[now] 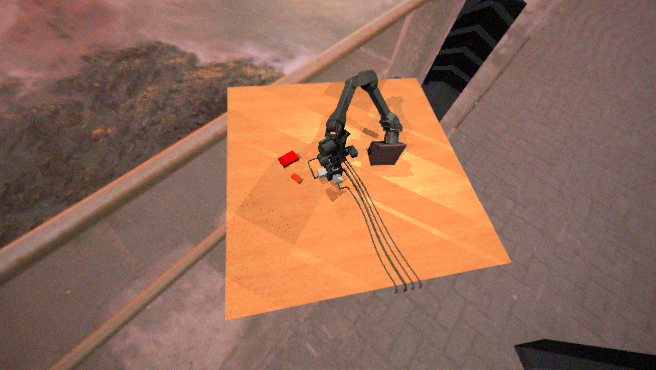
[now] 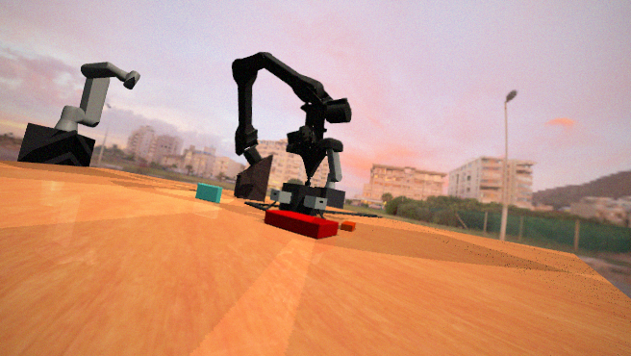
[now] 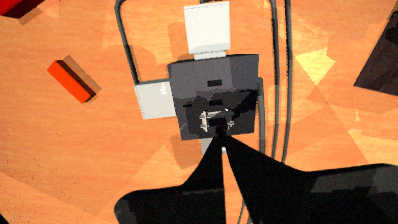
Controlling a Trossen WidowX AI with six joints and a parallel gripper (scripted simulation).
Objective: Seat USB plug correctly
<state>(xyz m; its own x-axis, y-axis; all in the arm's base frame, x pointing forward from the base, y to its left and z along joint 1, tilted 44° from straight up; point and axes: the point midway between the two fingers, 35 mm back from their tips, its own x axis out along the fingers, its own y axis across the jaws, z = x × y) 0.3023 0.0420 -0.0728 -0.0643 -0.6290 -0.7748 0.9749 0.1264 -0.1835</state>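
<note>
My gripper tip is 2 cm above the USB plug. From my gripper tip the other things lie so: teal block: 25 cm to the right, 9 cm below; red flat block: 23 cm ahead, 13 cm to the right, 10 cm below; small orange block: 20 cm ahead, 10 cm below, 1 cm to the right.
</note>
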